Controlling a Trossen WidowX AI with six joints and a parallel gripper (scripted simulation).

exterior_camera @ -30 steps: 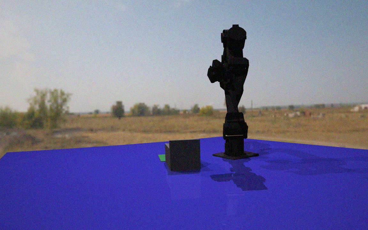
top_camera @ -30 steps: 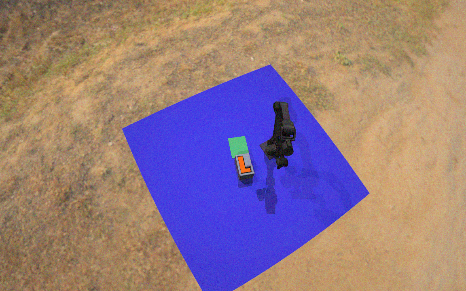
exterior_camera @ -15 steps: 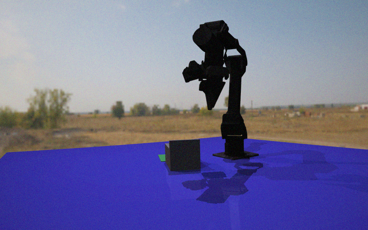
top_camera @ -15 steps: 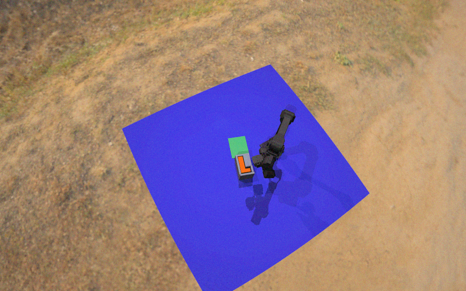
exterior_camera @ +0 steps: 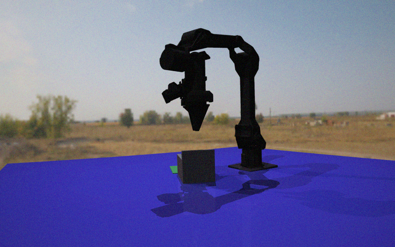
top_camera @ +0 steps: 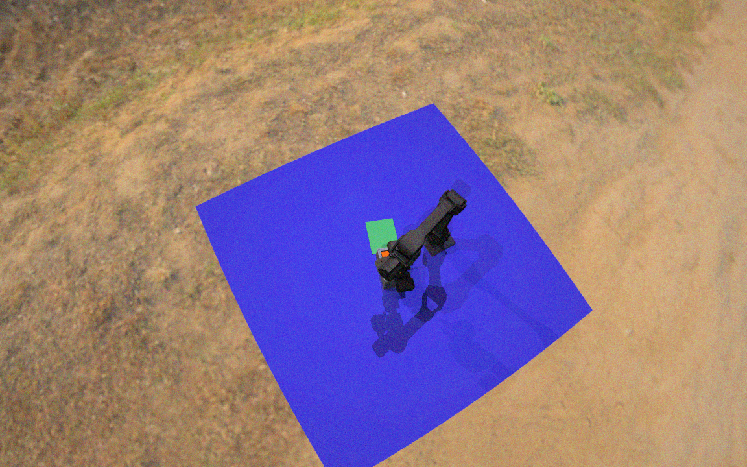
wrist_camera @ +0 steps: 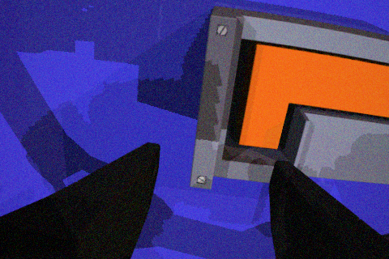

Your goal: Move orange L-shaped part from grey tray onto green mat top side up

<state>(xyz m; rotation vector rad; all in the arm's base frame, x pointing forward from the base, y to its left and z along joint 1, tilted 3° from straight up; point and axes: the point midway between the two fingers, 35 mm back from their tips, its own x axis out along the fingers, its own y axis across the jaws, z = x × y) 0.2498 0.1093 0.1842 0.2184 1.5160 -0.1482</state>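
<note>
Now: the orange L-shaped part 90 mm below my gripper tip, 50 mm to the right of it and 20 mm behind it. From my gripper tip the other things lie so: green mat (220 mm to the right, 160 mm below, 50 mm behind).
</note>
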